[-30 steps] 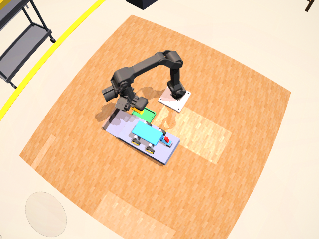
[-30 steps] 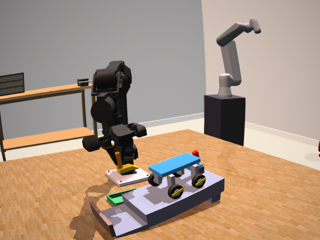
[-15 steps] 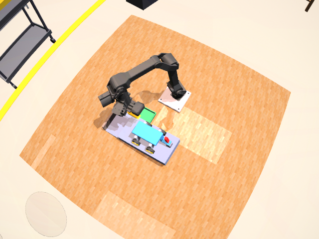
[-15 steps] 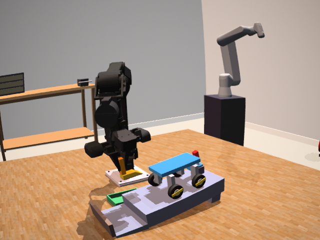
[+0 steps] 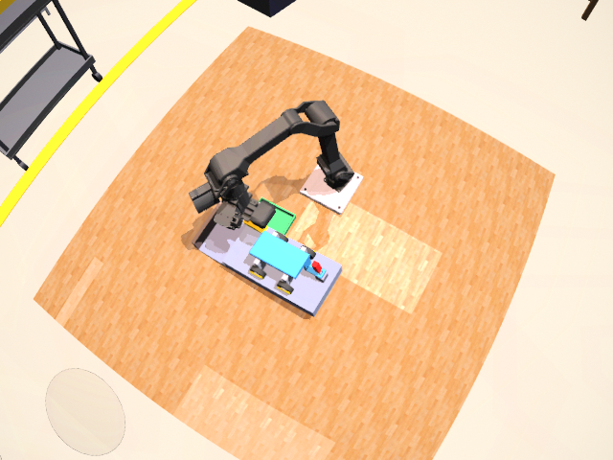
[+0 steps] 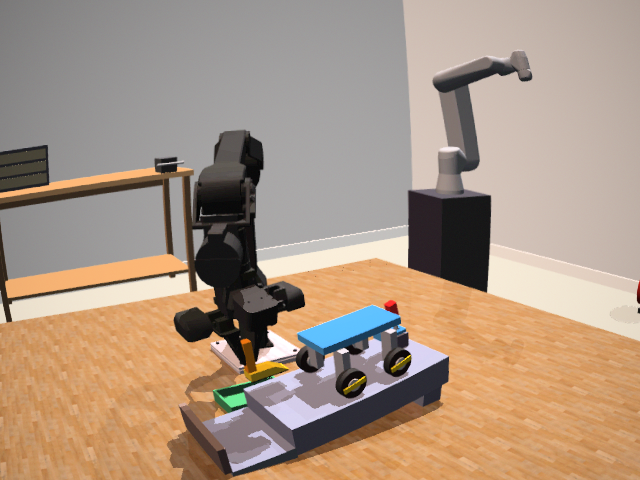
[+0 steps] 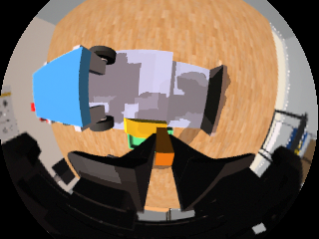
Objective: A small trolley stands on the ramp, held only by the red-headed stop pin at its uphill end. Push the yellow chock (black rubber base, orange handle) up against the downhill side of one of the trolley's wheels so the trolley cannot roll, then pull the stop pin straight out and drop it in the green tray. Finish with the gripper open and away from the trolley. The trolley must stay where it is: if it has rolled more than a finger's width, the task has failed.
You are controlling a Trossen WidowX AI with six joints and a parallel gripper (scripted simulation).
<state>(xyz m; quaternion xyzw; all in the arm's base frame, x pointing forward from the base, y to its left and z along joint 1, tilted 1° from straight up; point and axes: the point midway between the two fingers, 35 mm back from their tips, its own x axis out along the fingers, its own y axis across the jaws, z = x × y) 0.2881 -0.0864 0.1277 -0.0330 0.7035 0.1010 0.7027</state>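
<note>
Now: the red-headed stop pin 250 mm to the left of my gripper tip, 20 mm above it and 10 mm behind it. Also, from my gripper tip: brown end board: 100 mm to the right, 80 mm below, 70 mm ahead; then yellow chock: 20 mm to the left, 10 mm below; then green tray: 120 mm below, 70 mm behind, 20 mm to the left.
</note>
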